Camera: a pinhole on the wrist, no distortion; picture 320 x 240 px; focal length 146.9 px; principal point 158.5 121.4 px. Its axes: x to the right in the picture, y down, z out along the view. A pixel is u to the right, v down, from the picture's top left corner.
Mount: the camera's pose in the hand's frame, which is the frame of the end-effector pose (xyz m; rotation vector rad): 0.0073 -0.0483 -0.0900 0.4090 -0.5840 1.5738
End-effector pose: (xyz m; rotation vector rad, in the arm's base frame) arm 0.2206 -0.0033 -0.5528 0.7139 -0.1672 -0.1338
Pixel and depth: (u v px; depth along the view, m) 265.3 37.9 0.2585
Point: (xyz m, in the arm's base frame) 0.2807 -0.2144 -0.3885
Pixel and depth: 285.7 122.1 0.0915
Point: 0.2043 -0.0495 -0.5569
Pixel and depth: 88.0 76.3 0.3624
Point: 0.2730 -0.3931 -0.7216
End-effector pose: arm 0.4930 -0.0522 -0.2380 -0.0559 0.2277 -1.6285
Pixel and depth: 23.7 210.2 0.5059
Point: -0.1996 0.2802 -0.0678
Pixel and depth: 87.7 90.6 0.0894
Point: 0.3513 -0.0624 -0.2559
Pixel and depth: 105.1 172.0 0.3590
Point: 0.1597 0.0882 -0.0529
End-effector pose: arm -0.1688 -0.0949 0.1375 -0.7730 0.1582 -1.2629
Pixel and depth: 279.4 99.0 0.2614
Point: -0.0616 0.0068 0.3415
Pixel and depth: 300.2 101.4 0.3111
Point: 0.0123 0.0579 0.3817
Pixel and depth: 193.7 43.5 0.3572
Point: -0.1266 -0.1355 0.4960
